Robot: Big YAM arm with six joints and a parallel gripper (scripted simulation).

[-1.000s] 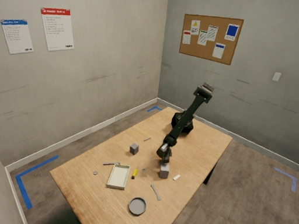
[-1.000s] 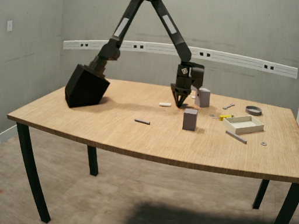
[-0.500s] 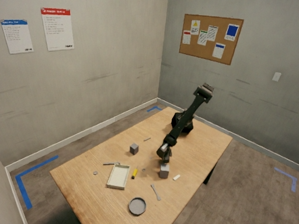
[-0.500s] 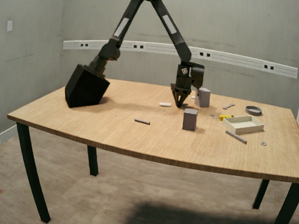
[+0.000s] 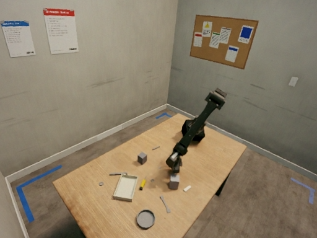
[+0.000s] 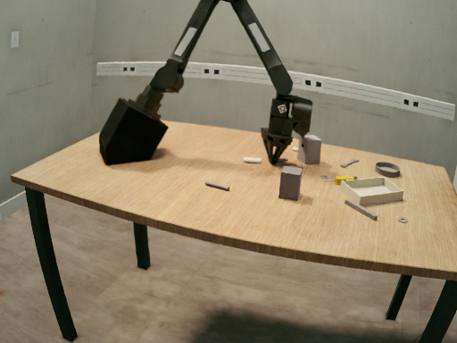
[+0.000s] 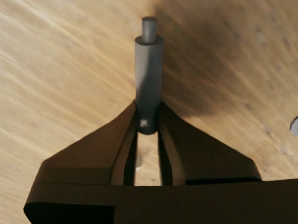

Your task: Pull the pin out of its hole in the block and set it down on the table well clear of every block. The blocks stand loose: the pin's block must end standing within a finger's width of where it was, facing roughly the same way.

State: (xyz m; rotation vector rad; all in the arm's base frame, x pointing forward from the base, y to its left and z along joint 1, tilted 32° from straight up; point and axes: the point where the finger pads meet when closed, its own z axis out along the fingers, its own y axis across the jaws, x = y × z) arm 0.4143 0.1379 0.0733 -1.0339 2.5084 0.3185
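Now: the short grey pin 20 mm ahead of my hand and 30 mm to the left of it. Also, from my hand: grey bar (350 mm ahead, 190 mm to the right); then spanner (220 mm ahead, 170 mm to the left, 10 mm below); then white tray (360 mm ahead, 60 mm to the right).
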